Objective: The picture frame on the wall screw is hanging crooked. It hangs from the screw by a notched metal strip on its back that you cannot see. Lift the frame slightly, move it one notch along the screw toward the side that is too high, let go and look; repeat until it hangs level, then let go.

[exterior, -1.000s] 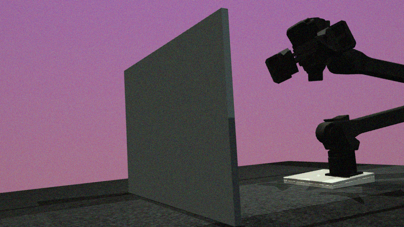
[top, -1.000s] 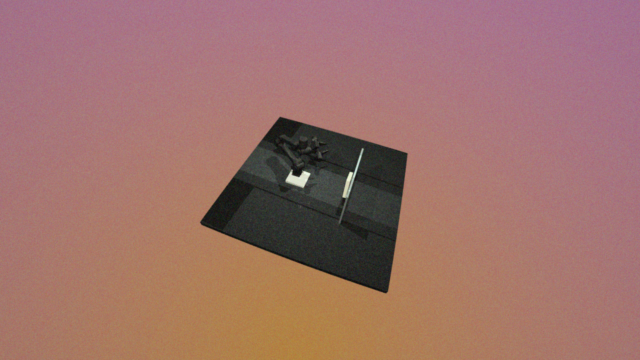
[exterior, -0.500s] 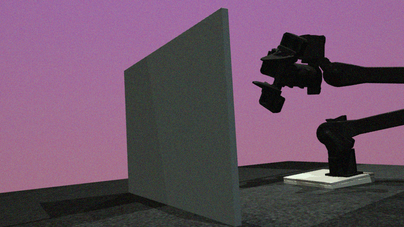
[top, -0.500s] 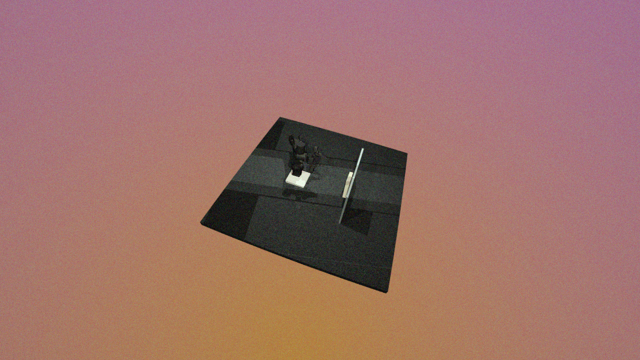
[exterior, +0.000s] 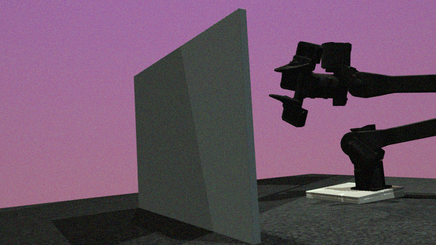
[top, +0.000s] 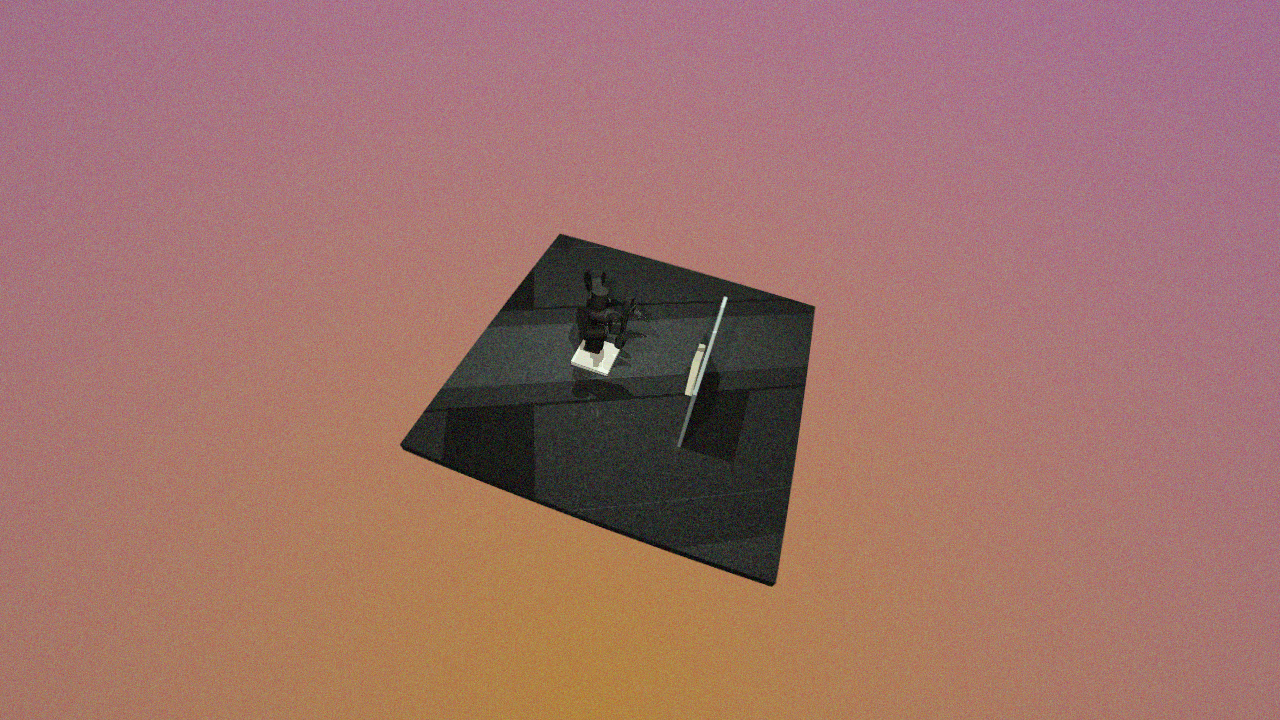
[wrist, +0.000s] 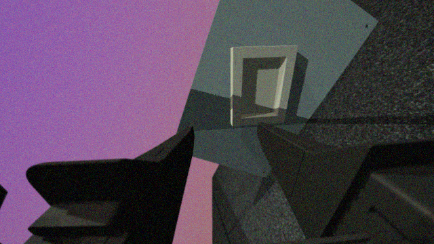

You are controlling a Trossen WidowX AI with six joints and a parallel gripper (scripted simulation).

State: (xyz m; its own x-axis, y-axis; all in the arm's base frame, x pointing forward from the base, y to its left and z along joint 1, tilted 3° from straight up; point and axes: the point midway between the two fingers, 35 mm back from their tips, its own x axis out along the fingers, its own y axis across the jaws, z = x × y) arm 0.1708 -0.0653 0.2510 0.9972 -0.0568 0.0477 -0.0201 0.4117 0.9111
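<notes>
My gripper tip is 20 cm short of the picture frame, 4 cm to the left of it and 9 cm above it. From my gripper tip the other things lie so: wall panel: 21 cm ahead, 3 cm to the right, 10 cm below.
</notes>
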